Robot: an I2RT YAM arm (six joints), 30 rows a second.
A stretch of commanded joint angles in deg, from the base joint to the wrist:
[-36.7 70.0 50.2 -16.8 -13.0 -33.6]
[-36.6 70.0 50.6 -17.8 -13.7 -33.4]
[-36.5 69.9 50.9 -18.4 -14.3 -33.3]
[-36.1 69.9 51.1 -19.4 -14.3 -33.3]
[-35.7 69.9 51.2 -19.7 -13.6 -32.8]
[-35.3 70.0 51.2 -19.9 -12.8 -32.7]
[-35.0 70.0 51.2 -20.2 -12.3 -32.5]
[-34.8 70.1 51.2 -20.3 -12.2 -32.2]
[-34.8 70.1 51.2 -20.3 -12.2 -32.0]
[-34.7 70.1 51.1 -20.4 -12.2 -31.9]
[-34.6 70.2 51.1 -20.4 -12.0 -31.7]
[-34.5 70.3 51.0 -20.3 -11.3 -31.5]
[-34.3 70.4 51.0 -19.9 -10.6 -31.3]
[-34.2 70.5 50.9 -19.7 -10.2 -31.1]
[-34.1 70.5 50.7 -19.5 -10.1 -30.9]
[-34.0 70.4 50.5 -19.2 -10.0 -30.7]
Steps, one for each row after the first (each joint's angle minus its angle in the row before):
[0.1 0.0 0.4 -1.0 -0.7 0.2]
[0.1 -0.1 0.3 -0.6 -0.6 0.1]
[0.4 0.0 0.2 -1.0 0.0 0.0]
[0.4 0.0 0.1 -0.3 0.7 0.5]
[0.4 0.1 0.0 -0.2 0.8 0.1]
[0.3 0.0 0.0 -0.3 0.5 0.2]
[0.2 0.1 0.0 -0.1 0.1 0.3]
[0.0 0.0 0.0 0.0 0.0 0.2]
[0.1 0.0 -0.1 -0.1 0.0 0.1]
[0.1 0.1 0.0 0.0 0.2 0.2]
[0.1 0.1 -0.1 0.1 0.7 0.2]
[0.2 0.1 0.0 0.4 0.7 0.2]
[0.1 0.1 -0.1 0.2 0.4 0.2]
[0.1 0.0 -0.2 0.2 0.1 0.2]
[0.1 -0.1 -0.2 0.3 0.1 0.2]

